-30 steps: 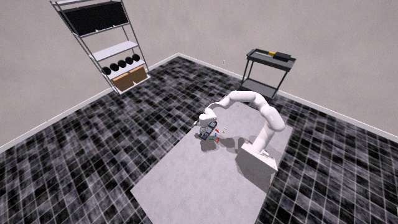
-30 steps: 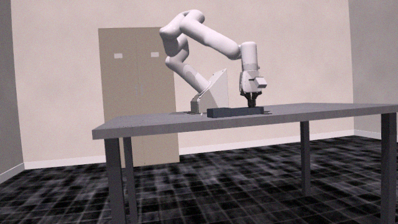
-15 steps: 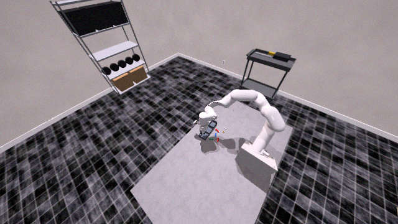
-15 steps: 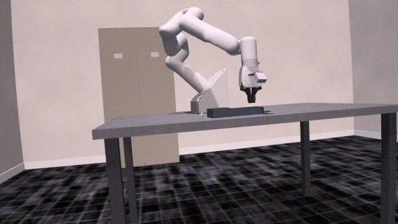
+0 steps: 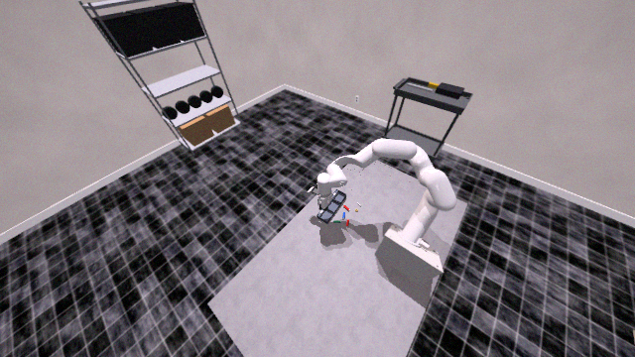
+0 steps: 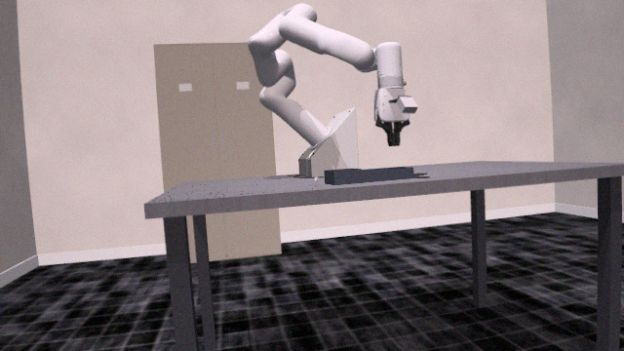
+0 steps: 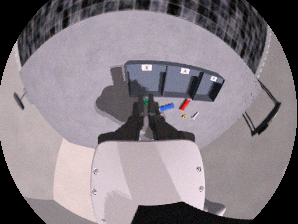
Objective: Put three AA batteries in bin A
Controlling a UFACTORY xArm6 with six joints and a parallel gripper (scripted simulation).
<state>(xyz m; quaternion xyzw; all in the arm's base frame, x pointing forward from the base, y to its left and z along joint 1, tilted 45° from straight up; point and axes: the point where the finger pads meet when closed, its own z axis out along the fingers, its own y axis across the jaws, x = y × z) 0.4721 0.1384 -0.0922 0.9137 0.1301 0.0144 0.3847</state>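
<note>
Now: hand 9 cm past the blue AA battery, 9 cm to the left of it and 11 cm above it. The rest, counted from my hand: green AA battery 9 cm behind, 3 cm to the right, 11 cm below; dark two-compartment bin 2 cm ahead, 8 cm to the right, 10 cm below; red battery 6 cm behind, 15 cm to the right, 11 cm below.
</note>
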